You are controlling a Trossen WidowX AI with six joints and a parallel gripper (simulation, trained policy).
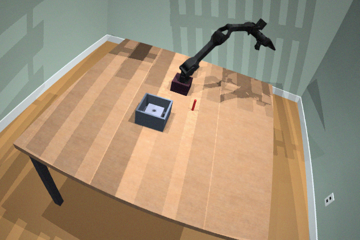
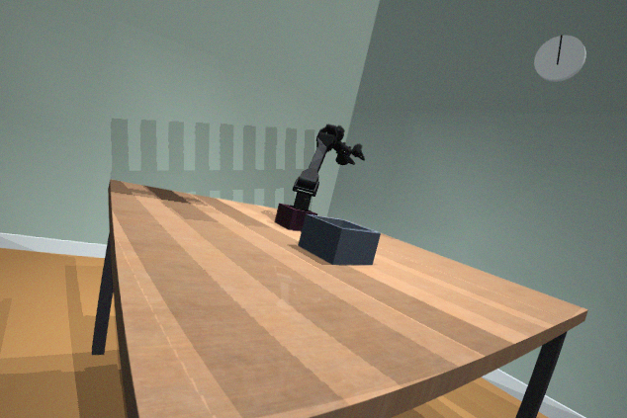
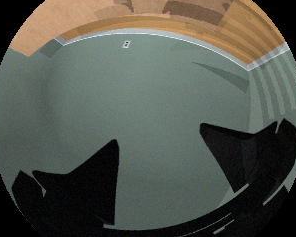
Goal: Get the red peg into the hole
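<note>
The red peg lies 50 cm ahead of my gripper tip, 36 cm to the right of it and 31 cm below it. From my gripper tip the other things lie so: plate (69 cm ahead, 53 cm to the right, 30 cm below); then box (69 cm ahead, 53 cm to the right, 32 cm below).
</note>
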